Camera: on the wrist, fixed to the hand. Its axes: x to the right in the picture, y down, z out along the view.
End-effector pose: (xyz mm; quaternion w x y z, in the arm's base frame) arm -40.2 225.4 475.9 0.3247 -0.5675 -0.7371 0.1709
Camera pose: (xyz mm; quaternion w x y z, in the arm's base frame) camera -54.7 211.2 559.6 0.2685 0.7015 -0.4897 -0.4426
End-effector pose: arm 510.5 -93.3 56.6 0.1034 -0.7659 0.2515 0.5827
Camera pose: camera 591.3 -63.7 51.7 0.5054 -0.3303 -0.7603 -0.2396
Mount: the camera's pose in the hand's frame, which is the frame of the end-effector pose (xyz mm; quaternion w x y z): 12.5 -66.7 -53.1 0.0256 0.0298 -0.1702 0.9846
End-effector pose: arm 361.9 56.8 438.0 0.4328 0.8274 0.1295 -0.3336
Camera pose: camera 361.0 138.0 409.1 0.3369 0.1048 -0.8950 0.2729
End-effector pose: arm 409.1 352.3 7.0 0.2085 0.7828 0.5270 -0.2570
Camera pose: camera 360.5 416.8 37.0 0.3248 0.5014 -0.8004 0.0498
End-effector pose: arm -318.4 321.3 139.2 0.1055 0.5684 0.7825 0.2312
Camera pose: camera -401.3 303.7 154.5 0.1087 -0.8275 0.5507 0.0103
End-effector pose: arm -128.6 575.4 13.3 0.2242 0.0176 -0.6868 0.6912
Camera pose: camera -102.5 626.9 77.3 0.7922 0.5515 0.0525 -0.2559
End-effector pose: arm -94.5 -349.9 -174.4 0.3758 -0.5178 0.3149 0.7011
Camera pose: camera -13.9 -356.9 -204.0 0.6117 -0.4273 -0.4748 -0.4667
